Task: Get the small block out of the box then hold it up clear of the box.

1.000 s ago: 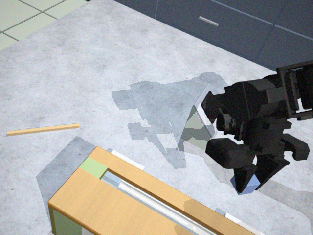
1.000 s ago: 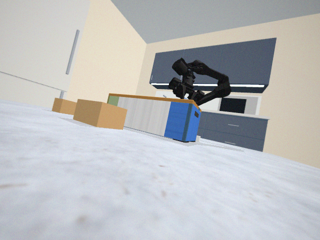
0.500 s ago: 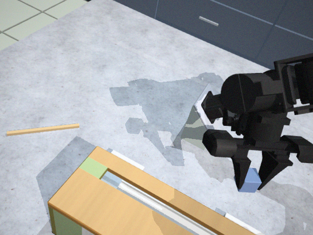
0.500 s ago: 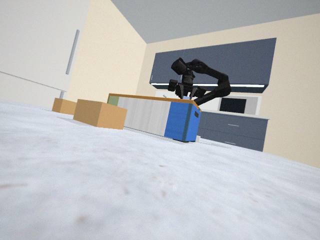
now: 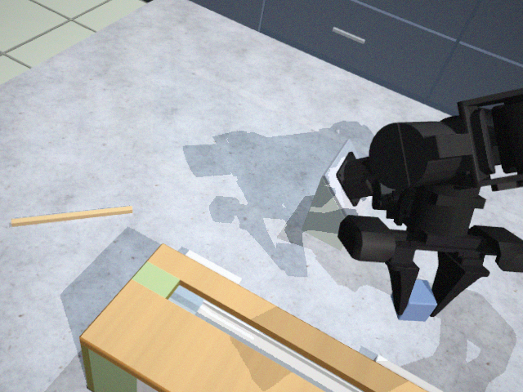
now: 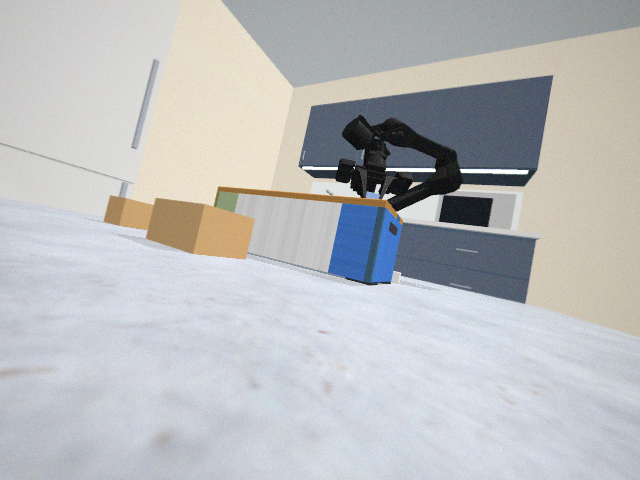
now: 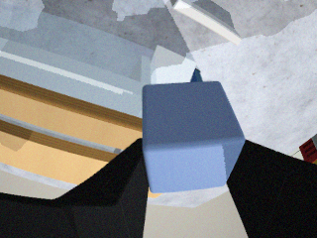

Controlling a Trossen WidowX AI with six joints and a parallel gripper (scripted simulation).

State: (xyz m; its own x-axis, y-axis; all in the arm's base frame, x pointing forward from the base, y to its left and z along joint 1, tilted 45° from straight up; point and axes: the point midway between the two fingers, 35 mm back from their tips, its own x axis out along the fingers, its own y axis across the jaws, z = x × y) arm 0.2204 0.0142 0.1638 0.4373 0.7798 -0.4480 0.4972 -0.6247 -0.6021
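The light-blue block lies 1 cm to the right of my gripper tip, 1 cm behind it and 1 cm above it. From my gripper tip the other things lie so: box 11 cm below, 10 cm to the right, 8 cm ahead; then thin wooden stick 48 cm to the right, 17 cm below.
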